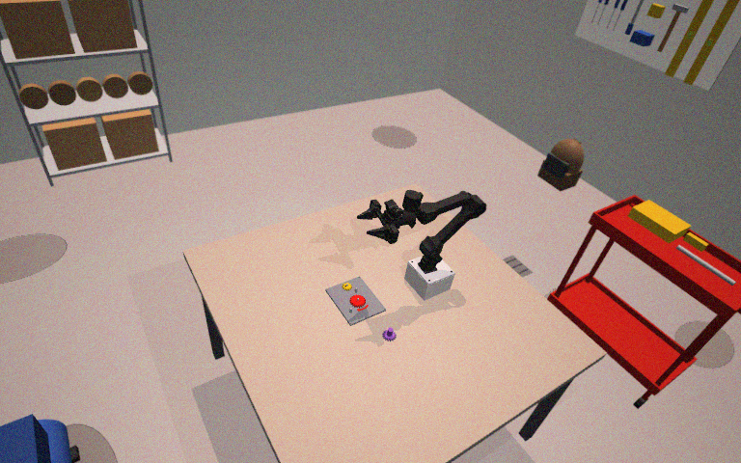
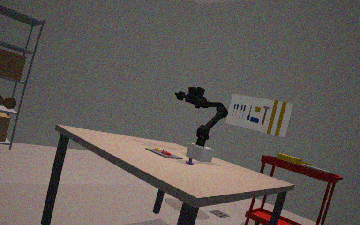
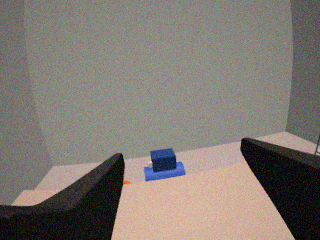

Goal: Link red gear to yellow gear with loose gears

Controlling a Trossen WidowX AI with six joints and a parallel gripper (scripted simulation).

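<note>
Right now the purple gear is 41 cm below my gripper tip, 19 cm to the left of it and 7 cm behind it. The rest, counted from my gripper tip: small yellow gear (41 cm below, 9 cm to the right, 2 cm behind); then red gear (41 cm below, 3 cm behind).
</note>
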